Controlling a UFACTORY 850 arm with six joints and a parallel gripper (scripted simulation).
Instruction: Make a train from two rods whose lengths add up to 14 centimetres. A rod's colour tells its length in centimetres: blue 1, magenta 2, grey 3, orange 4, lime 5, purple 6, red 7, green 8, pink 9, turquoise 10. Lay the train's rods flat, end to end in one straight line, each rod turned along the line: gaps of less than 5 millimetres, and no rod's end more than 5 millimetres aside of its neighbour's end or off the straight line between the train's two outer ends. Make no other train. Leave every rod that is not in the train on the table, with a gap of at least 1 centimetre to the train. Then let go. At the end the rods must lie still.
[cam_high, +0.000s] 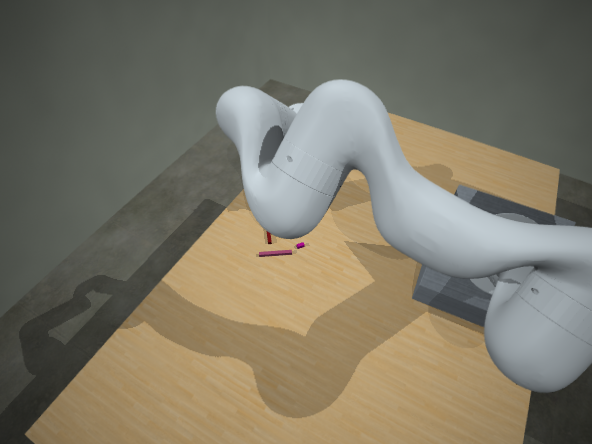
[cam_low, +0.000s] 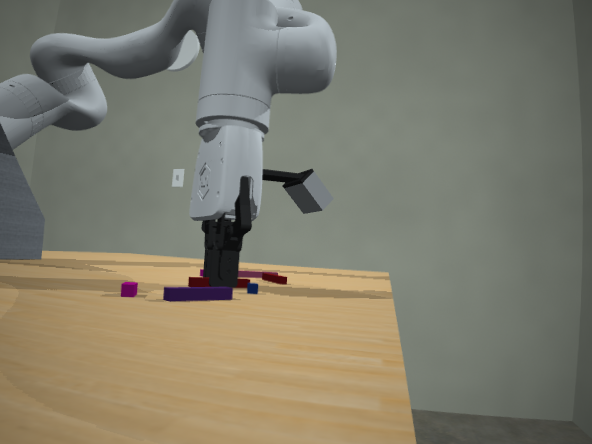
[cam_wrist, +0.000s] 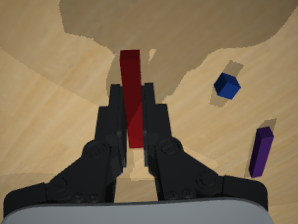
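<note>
My gripper is now 50 mm short of the blue cube, 30 mm to the left of it and 20 mm above it. Round my hand: pink rod (200 mm to the left, 20 mm below, 20 mm behind); purple rod (120 mm to the right, 20 mm below, 20 mm ahead); red rod (140 mm to the left, 30 mm ahead, 20 mm below).
</note>
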